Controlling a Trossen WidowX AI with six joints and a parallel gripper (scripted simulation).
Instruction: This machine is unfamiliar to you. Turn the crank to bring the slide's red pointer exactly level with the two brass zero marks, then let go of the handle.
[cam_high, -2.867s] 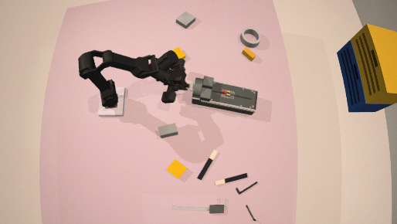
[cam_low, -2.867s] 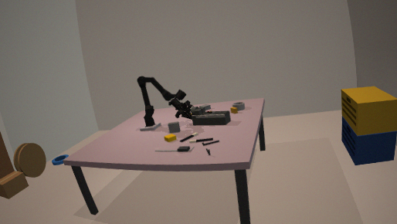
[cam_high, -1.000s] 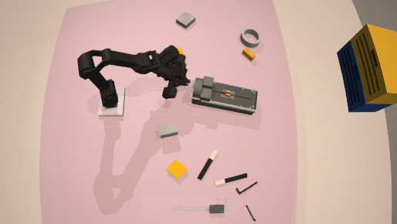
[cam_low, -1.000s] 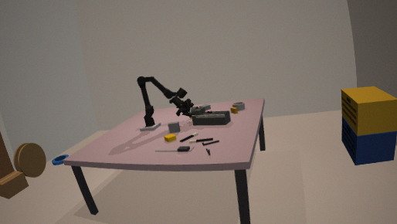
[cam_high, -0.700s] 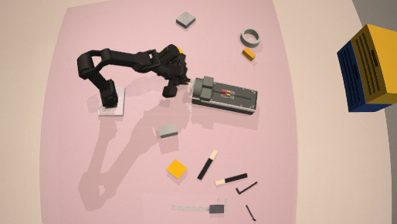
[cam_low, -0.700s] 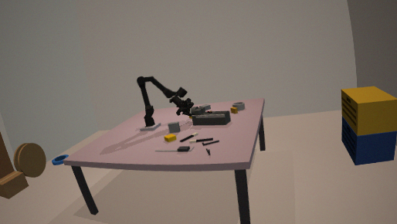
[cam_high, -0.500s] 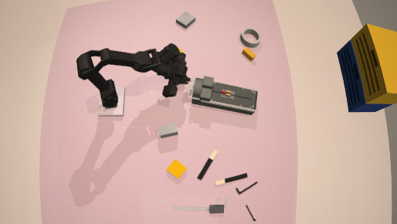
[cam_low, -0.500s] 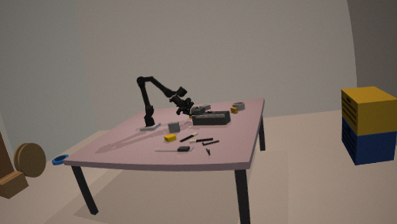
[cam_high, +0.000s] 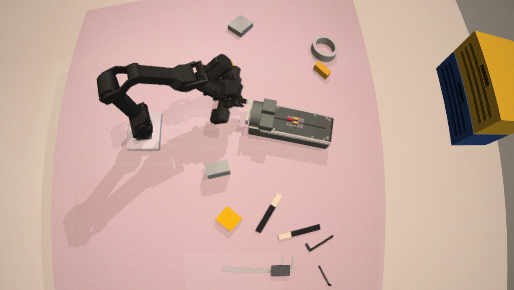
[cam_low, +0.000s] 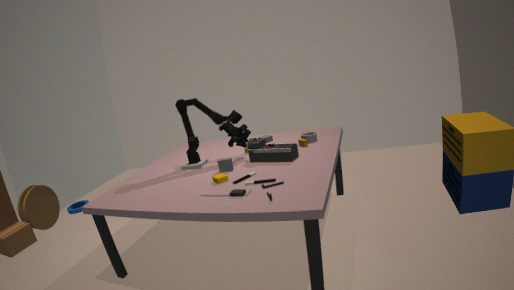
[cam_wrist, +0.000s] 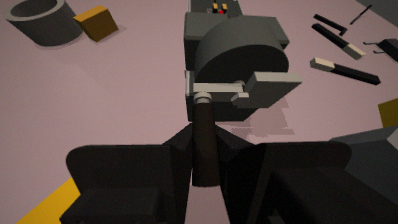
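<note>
My gripper tip is 13 cm short of the red pointer, 7 cm to the left of it and 2 cm below it. Also, from my gripper tip: orange block: 29 cm ahead, 14 cm to the left, 4 cm below; then dark crank handle: 2 cm behind, 3 cm above.
</note>
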